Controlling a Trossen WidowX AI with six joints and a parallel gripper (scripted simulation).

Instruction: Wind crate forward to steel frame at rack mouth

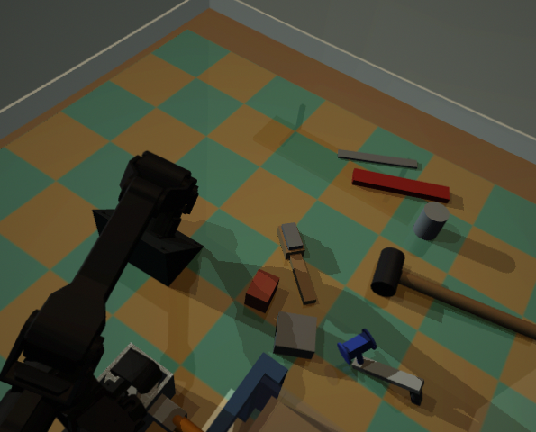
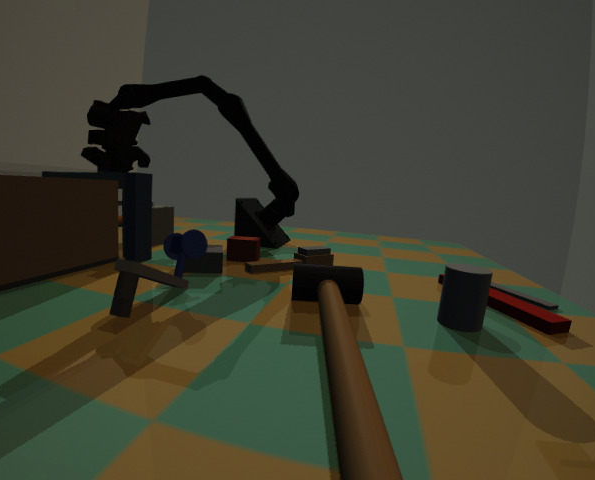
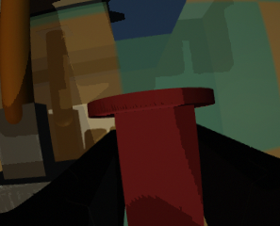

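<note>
The red-knobbed winch handle lies 3 cm behind my gripper tip, 3 cm to the left of it and 3 cm below it. Round my gripper tip: clear-panelled cubby 34 cm ahead, 9 cm to the left, 1 cm below; red cylindrical grip 2 cm behind; boxy winch 8 cm behind, 8 cm to the left, 10 cm below.
</note>
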